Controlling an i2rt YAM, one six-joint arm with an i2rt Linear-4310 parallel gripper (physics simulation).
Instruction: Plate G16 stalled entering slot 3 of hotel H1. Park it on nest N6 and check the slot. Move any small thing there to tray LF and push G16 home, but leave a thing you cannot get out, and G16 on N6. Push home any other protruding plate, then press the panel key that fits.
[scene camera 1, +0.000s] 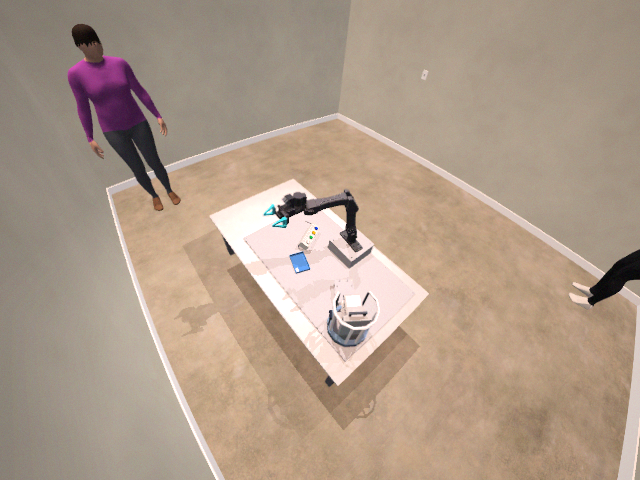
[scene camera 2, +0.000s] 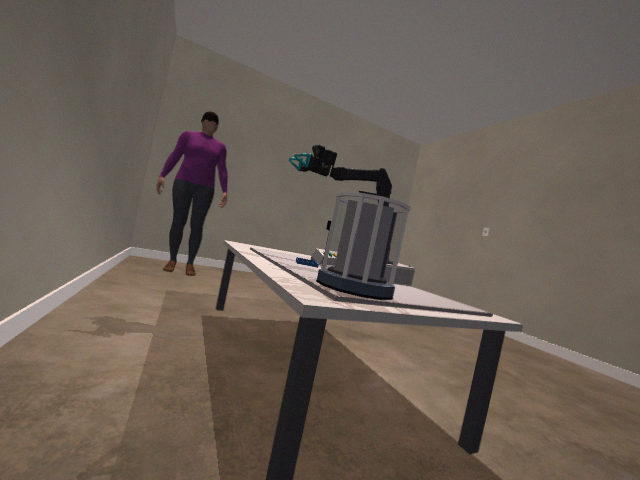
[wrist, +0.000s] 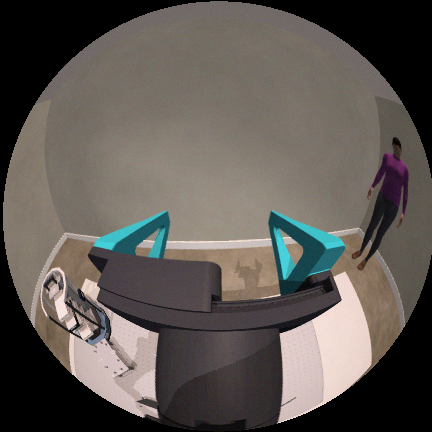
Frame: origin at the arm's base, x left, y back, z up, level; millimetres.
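Seen in the pictures: gripper, fingertip midpoint: (scene camera 1: 267, 220) (scene camera 2: 291, 157) (wrist: 218, 216); arm's base, link origin: (scene camera 1: 350, 240).
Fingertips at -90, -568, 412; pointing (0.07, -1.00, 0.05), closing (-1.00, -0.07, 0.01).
Offsets run from my fingertips to a thing's top centre, as dx, dy, dz.
My gripper (scene camera 1: 269, 219) (scene camera 2: 291, 161) (wrist: 218, 216) is open and empty, high above the far left end of the table. A round caged carousel {+558, +195, -194} (scene camera 1: 349, 335) (scene camera 2: 356, 284) (wrist: 104, 326) with tall grey racks stands at the near end, well away from the gripper. Hotel labels, slot 3 and plate G16 cannot be made out. A pale low fixture with small posts shows beside the carousel; whether it is nest N6 cannot be told. A blue tray {+15, +185, -487} (scene camera 1: 299, 262) (scene camera 2: 307, 261) lies mid-table. The key panel {-135, +355, -420} (scene camera 1: 305, 241), with coloured keys, stands beyond it; its wording is unreadable.
The arm's grey base box (scene camera 1: 350, 251) stands at the table's right edge. The white table (scene camera 1: 232, 217) (scene camera 2: 413, 319) carries a pale mat. A person in purple (scene camera 1: 111, 93) (scene camera 2: 199, 155) (wrist: 394, 172) stands past the table's far end. Another person's black-clad legs (scene camera 1: 617, 273) show at the right.
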